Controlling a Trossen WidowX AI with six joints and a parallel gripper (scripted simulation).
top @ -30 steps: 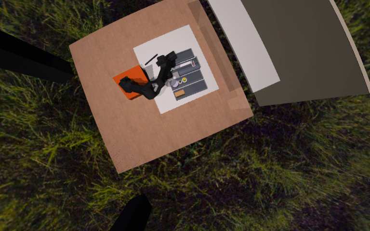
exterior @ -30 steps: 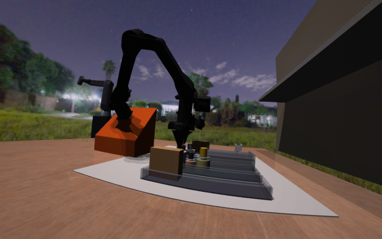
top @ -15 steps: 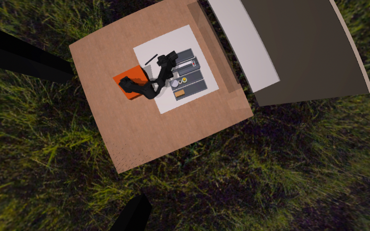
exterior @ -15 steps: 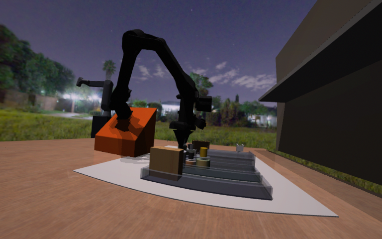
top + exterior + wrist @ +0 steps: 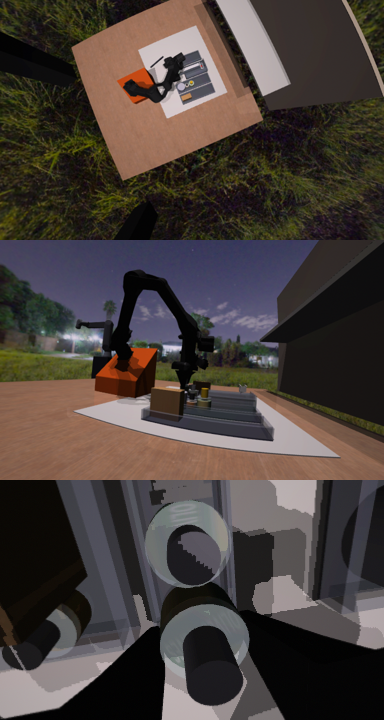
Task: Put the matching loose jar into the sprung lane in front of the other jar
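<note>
The white mat is 7 cm ahead of my gripper tip, 5 cm below it and 1 cm to the left of it. Round my gripper tip: sprung lane (14 cm ahead, 4 cm to the right, 3 cm below); then pusher plate (14 cm ahead, 5 cm to the right).
</note>
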